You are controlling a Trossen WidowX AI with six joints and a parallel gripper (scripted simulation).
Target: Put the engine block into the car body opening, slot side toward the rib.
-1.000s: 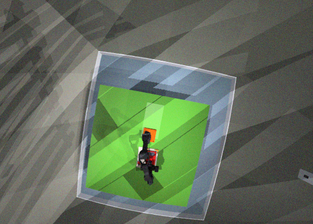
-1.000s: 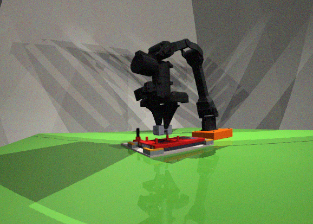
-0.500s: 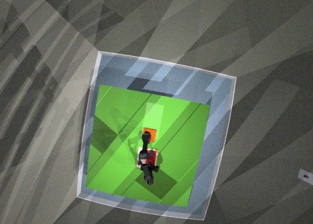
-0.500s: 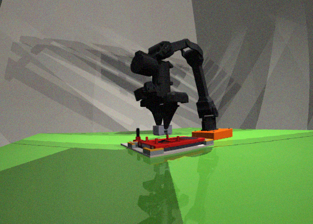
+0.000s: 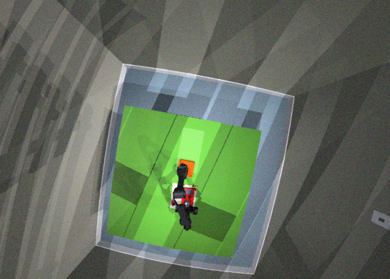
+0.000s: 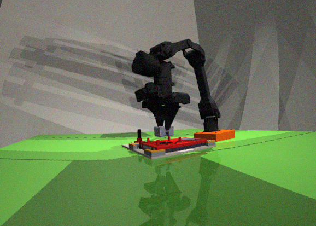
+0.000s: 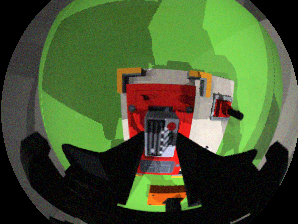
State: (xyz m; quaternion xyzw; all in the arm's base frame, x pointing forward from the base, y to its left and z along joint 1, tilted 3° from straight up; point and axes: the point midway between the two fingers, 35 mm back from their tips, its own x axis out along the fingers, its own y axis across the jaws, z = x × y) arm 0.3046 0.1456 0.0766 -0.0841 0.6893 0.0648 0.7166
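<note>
Now: the grey engine block 1 cm below my gripper tip.
</note>
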